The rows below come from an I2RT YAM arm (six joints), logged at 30 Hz.
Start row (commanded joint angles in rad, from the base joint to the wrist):
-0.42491 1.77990 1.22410 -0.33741 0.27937 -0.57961
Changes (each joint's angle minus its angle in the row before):
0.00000 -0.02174 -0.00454 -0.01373 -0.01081 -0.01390
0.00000 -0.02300 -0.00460 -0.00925 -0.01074 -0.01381
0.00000 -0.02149 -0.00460 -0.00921 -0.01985 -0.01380
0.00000 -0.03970 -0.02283 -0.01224 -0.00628 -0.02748
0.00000 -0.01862 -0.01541 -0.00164 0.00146 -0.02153
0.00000 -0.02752 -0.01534 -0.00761 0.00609 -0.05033
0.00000 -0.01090 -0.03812 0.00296 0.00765 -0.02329
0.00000 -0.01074 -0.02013 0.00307 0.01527 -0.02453
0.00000 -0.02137 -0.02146 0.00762 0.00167 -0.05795
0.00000 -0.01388 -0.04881 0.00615 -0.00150 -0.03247
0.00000 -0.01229 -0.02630 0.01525 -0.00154 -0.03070
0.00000 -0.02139 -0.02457 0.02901 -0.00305 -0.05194
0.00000 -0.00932 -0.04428 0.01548 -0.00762 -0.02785
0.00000 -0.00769 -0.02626 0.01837 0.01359 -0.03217
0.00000 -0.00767 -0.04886 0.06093 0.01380 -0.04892
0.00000 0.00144 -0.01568 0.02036 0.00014 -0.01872
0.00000 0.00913 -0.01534 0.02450 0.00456 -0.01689
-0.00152 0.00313 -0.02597 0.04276 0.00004 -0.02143
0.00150 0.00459 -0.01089 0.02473 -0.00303 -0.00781
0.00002 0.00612 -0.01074 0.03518 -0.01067 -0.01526
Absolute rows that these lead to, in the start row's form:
-0.42491 1.75816 1.21956 -0.35114 0.26856 -0.59351
-0.42491 1.73516 1.21496 -0.36039 0.25782 -0.60732
-0.42491 1.71367 1.21036 -0.36960 0.23797 -0.62112
-0.42491 1.67397 1.18753 -0.38184 0.23169 -0.64860
-0.42491 1.65535 1.17212 -0.38348 0.23315 -0.67013
-0.42491 1.62783 1.15678 -0.39109 0.23924 -0.72046
-0.42491 1.61693 1.11866 -0.38813 0.24689 -0.74375
-0.42491 1.60619 1.09853 -0.38506 0.26216 -0.76828
-0.42491 1.58482 1.07707 -0.37744 0.26383 -0.82623
-0.42491 1.57094 1.02826 -0.37129 0.26233 -0.85870
-0.42491 1.55865 1.00196 -0.35604 0.26079 -0.88940
-0.42491 1.53726 0.97739 -0.32703 0.25774 -0.94134
-0.42491 1.52794 0.93311 -0.31155 0.25012 -0.96919
-0.42491 1.52025 0.90685 -0.29318 0.26371 -1.00136
-0.42491 1.51258 0.85799 -0.23225 0.27751 -1.05028
-0.42491 1.51402 0.84231 -0.21189 0.27765 -1.06900
-0.42491 1.52315 0.82697 -0.18739 0.28221 -1.08589
-0.42643 1.52628 0.80100 -0.14463 0.28225 -1.10732
-0.42493 1.53087 0.79011 -0.11990 0.27922 -1.11513
-0.42491 1.53699 0.77937 -0.08472 0.26855 -1.13039

